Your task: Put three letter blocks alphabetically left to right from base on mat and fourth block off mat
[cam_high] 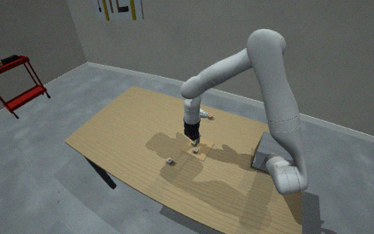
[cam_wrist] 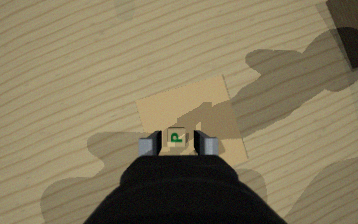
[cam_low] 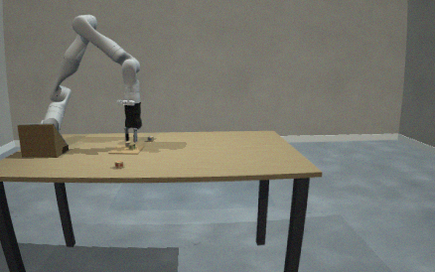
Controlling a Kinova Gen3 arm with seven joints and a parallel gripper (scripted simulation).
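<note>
My gripper is now 40 mm above the green P block. From my hand the other things lie so: blue K block 40 mm to the left, 40 mm below, 30 mm behind; then tan mat 60 mm below, 20 mm behind; then blue R block 160 mm to the left, 70 mm ahead, 50 mm below.
</note>
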